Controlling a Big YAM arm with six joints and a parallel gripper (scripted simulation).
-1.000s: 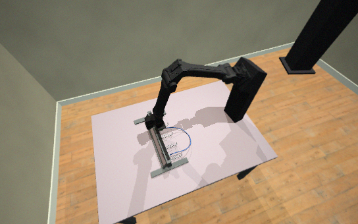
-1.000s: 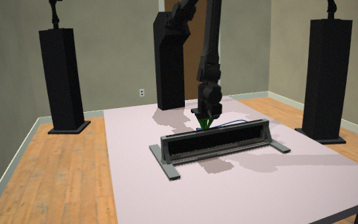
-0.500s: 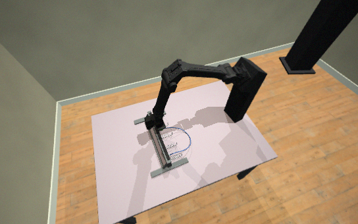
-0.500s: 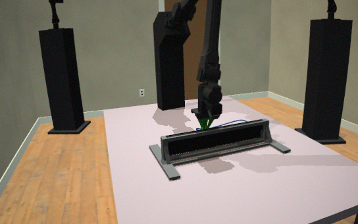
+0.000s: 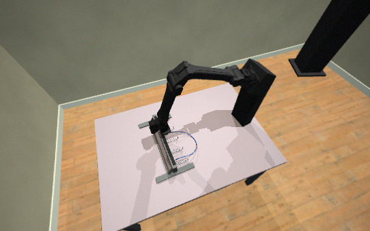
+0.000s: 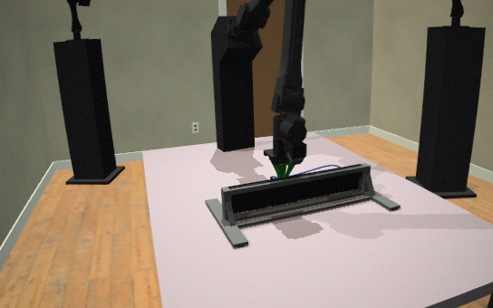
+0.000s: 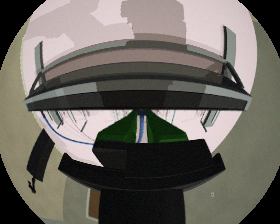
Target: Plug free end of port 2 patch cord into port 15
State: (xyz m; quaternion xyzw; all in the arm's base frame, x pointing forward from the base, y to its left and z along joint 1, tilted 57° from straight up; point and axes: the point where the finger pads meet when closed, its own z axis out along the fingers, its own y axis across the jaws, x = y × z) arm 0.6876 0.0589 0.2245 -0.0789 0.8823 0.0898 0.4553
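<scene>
My gripper is now 2 cm short of the plug and 1 cm to the right of it.
</scene>
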